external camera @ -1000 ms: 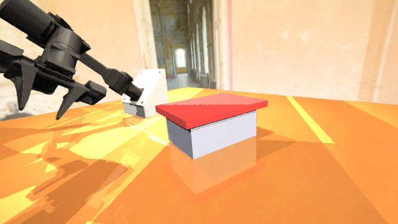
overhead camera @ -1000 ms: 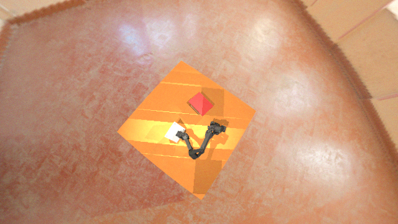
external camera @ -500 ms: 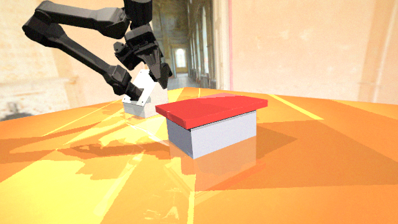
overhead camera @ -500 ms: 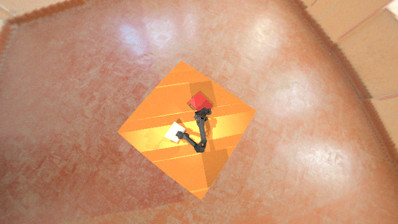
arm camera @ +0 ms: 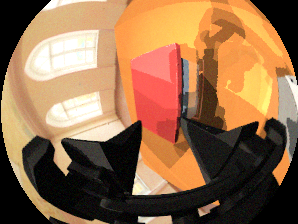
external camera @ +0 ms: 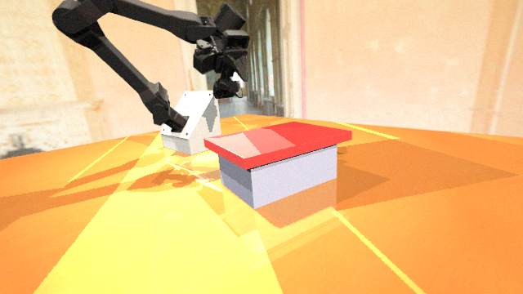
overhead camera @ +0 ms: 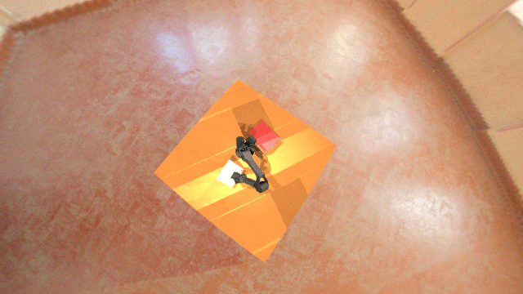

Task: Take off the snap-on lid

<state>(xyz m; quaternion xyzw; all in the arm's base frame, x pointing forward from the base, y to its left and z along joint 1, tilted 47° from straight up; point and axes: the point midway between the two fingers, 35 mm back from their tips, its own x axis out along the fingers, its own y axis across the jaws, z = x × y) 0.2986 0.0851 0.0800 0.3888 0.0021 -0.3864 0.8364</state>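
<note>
Right now the red lid is 12 cm ahead of my gripper tip, 4 cm to the right of it and 10 cm below it. Round my gripper tip: grey storage box 12 cm ahead, 4 cm to the right, 15 cm below.
</note>
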